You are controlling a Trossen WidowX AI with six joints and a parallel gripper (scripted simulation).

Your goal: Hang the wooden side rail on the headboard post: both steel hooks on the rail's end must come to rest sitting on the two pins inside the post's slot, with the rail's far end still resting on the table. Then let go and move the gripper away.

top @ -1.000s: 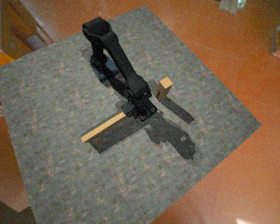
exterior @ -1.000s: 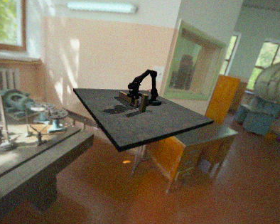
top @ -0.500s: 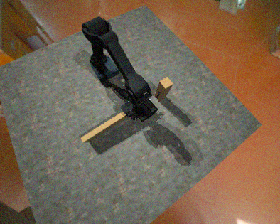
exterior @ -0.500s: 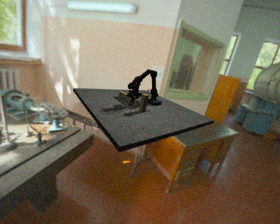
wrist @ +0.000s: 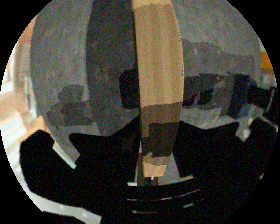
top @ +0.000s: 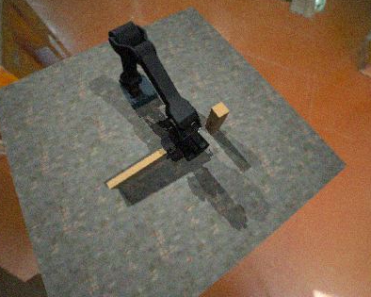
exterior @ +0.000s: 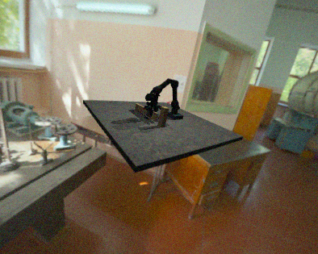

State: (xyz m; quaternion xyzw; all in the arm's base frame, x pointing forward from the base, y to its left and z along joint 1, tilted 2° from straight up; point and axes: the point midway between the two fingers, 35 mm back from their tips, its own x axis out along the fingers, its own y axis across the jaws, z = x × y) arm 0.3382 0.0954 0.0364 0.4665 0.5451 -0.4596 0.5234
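My gripper tip is now 170 mm to the right of the headboard post, 40 mm below it and 20 mm past it.
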